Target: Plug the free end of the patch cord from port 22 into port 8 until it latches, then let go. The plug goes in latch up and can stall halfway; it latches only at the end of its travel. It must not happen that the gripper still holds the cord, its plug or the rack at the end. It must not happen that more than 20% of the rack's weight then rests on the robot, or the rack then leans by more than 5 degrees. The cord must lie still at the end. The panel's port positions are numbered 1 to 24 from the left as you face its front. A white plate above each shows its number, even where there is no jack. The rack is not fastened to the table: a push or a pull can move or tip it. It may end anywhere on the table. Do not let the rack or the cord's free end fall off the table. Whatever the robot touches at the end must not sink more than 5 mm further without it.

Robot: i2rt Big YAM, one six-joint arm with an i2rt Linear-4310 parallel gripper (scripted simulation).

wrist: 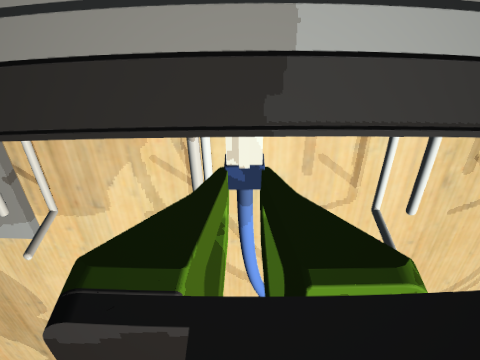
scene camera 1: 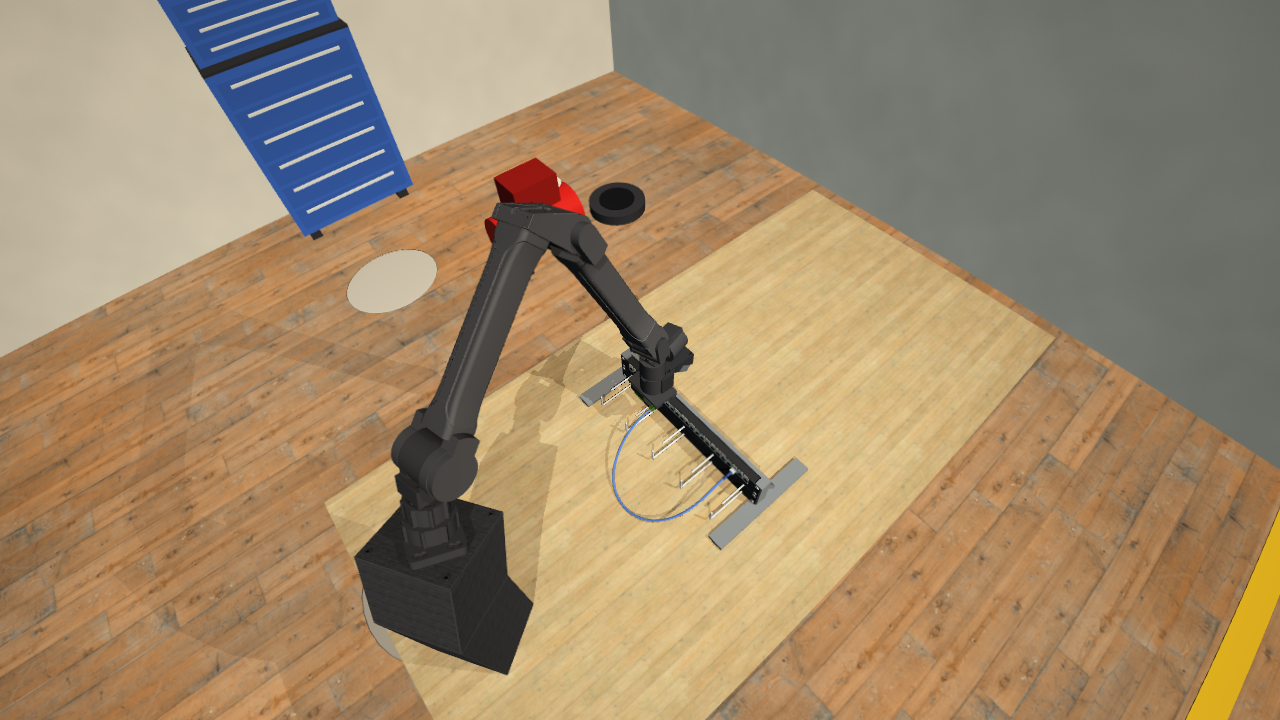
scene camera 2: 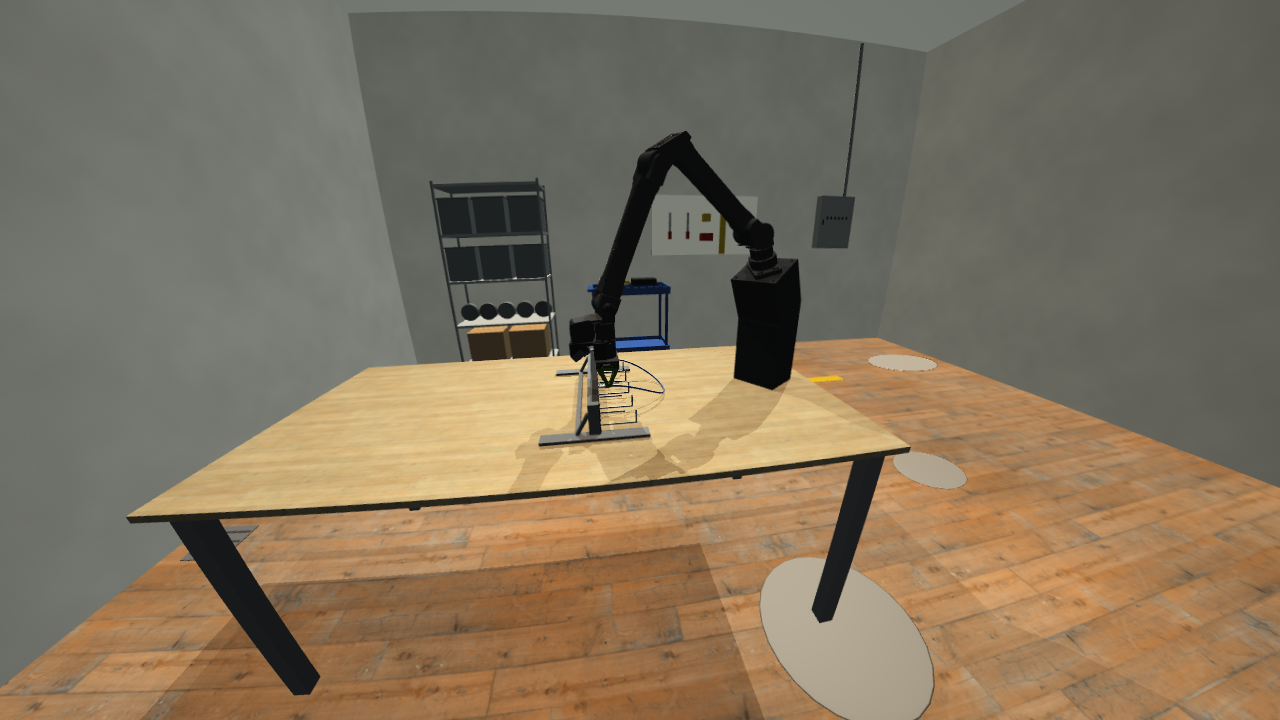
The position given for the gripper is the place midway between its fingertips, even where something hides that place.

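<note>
Scene camera 1 shows the gripper (scene camera 1: 652, 408). The wrist view shows the gripper (wrist: 244, 181) too, along with a cord plug (wrist: 244, 160).
</note>
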